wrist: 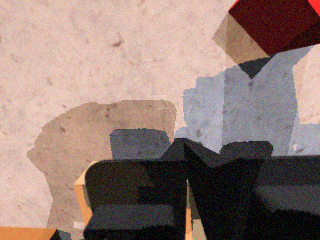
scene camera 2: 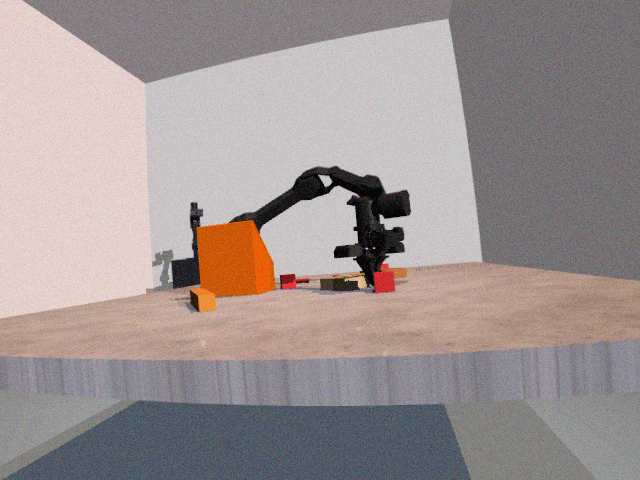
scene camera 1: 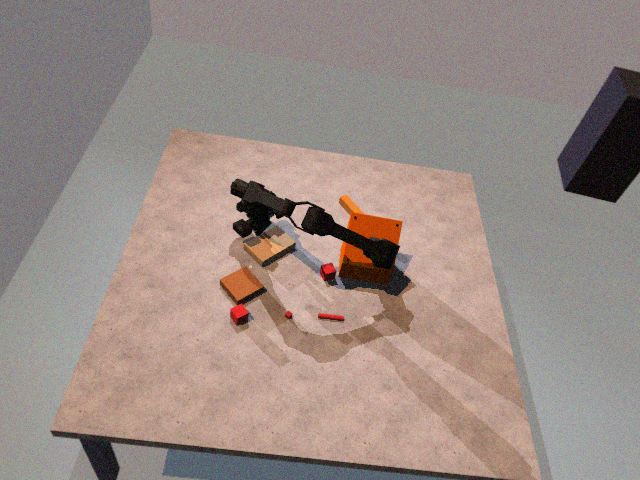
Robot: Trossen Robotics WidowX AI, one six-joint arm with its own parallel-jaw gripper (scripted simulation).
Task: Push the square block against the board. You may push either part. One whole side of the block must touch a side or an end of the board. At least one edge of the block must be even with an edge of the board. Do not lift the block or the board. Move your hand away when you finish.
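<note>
Tan board (scene camera 1: pixel 266 247), in sight. Orange square block (scene camera 1: pixel 241 285), likewise. My gripper (scene camera 2: pixel 373 285): shut, empty; visible also in the wrist view (wrist: pixel 181 143) and scene camera 1 (scene camera 1: pixel 257 235).
</note>
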